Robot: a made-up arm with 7 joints.
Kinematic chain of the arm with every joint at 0, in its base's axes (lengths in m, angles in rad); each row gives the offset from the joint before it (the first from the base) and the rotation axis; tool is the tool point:
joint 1: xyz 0 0.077 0 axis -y
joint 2: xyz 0 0.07 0 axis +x
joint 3: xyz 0 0 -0.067 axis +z
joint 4: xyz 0 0 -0.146 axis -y
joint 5: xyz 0 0 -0.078 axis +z
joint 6: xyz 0 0 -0.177 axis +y
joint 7: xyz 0 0 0 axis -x
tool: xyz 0 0 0
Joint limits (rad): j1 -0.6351..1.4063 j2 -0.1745..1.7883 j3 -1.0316..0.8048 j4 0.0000..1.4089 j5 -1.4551..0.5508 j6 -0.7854..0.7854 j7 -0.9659..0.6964
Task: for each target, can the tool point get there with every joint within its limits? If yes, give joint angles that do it. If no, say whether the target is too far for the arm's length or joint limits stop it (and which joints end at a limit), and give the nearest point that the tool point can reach.
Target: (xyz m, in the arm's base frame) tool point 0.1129 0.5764 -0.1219
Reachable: yes | joints 0.2247 1.1668 0.4143 0.3629 -0.9161 -0.5051 -0.4681
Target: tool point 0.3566 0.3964 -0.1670
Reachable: yes | joints 1.0172 0.5870 -0.1953 0.1826 -0.5503 -0.0999 0.1337
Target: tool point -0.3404 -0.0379 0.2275
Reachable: no: joint limits stop it (at a limit: joint 1, joint 2, joint 3, joint 4) | nearest point -0.2002 0.3560 0.2101 | short by 0.418 m
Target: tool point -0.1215 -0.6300 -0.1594
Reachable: no: too far | nearest point -0.0267 -0.1100 -0.2530 | short by 0.537 m
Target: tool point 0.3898 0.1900 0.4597
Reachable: no: too far | nearest point 0.2961 0.1829 0.2047 | short by 0.272 m
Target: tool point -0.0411 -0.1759 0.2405
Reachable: no: joint limits stop it (at a limit: joint 1, joint 2, joint 4) | nearest point 0.2350 -0.1007 0.1065 | short by 0.316 m
